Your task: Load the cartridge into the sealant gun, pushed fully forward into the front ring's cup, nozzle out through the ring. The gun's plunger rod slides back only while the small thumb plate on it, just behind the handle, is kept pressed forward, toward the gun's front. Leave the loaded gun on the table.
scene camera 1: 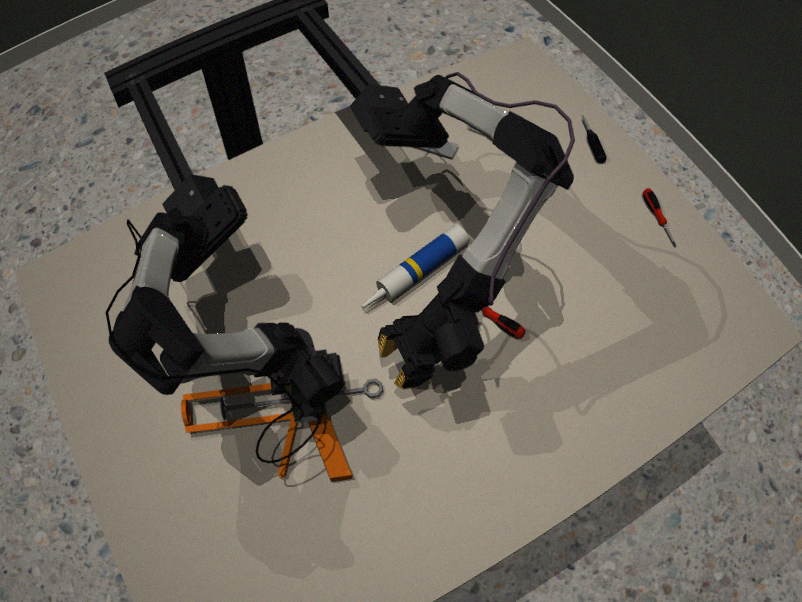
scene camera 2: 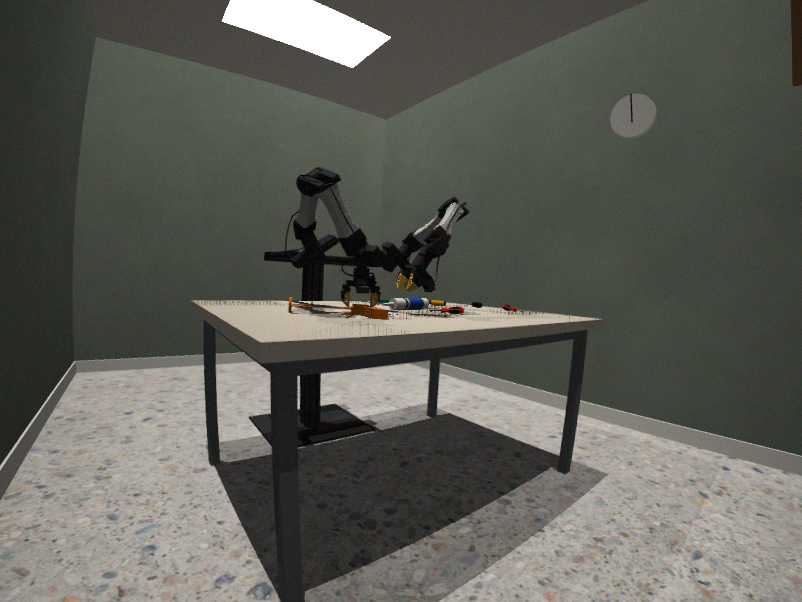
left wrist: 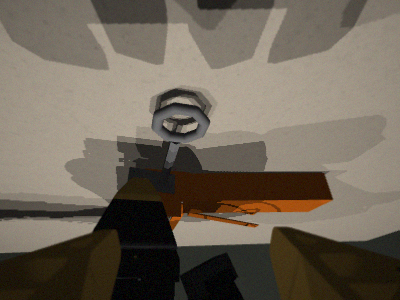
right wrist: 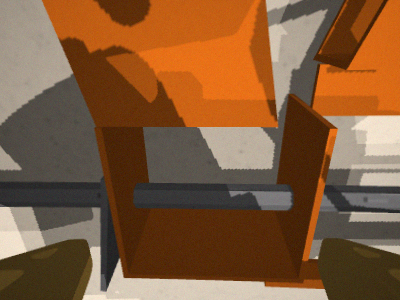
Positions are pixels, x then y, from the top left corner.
Labels:
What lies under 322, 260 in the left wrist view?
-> My left gripper.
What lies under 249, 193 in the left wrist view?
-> An orange sealant gun.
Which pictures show my left gripper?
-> Scene camera 1, scene camera 2 and the left wrist view only.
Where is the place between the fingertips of my left gripper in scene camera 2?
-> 403, 290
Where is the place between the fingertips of my right gripper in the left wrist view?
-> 138, 193

